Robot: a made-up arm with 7 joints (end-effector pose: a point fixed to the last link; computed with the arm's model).
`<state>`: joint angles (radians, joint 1 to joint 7).
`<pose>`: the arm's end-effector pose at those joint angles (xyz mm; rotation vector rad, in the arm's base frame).
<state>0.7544 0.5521 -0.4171 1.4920 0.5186 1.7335 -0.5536</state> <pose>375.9 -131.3 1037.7 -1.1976 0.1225 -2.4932</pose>
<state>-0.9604 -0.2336 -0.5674 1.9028 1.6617 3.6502 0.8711</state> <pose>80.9 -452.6 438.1 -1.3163 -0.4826 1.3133</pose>
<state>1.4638 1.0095 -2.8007 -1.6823 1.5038 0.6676 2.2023</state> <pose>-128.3 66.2 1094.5 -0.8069 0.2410 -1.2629</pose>
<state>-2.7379 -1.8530 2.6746 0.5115 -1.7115 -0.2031 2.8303</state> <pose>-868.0 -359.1 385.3 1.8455 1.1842 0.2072</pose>
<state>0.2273 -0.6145 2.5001 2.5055 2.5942 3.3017 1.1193</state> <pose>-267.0 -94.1 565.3 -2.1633 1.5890 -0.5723</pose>
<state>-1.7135 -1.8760 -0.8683 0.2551 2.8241 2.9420 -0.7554</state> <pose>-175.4 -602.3 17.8 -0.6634 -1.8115 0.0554</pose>
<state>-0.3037 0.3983 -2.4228 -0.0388 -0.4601 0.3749 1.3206</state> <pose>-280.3 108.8 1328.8 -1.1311 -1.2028 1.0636</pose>
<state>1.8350 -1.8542 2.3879 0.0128 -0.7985 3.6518 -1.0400</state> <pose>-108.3 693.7 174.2 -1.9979 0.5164 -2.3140</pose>
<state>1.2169 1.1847 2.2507 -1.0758 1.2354 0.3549 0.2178</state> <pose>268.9 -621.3 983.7 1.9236 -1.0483 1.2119</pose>
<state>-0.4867 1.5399 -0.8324 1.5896 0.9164 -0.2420 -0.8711</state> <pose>-419.6 -366.0 908.1 -1.6144 -0.5880 -2.5700</pose>
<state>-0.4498 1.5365 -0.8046 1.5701 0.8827 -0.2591 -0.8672</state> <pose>-410.7 -367.1 920.7 -1.6616 -0.6256 -2.5267</pose>
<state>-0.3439 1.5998 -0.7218 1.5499 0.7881 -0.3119 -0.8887</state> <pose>-398.6 -359.8 936.6 -1.7259 -0.8203 -2.4552</pose>
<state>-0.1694 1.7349 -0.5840 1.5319 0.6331 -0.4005 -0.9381</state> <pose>-401.3 -345.5 938.0 1.7189 1.1211 2.3217</pose>
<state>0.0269 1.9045 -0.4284 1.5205 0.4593 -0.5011 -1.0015</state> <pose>-428.2 -341.6 905.3 1.5824 1.3415 2.1449</pose>
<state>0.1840 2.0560 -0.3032 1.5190 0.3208 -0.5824 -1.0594</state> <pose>-458.4 -354.6 849.9 1.4365 1.4329 2.0405</pose>
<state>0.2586 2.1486 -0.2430 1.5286 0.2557 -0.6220 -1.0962</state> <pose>-473.6 -366.1 808.1 1.3479 1.4514 2.0046</pose>
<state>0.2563 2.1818 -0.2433 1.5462 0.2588 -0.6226 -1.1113</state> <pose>-476.7 -365.3 795.3 1.3113 1.4533 2.0042</pose>
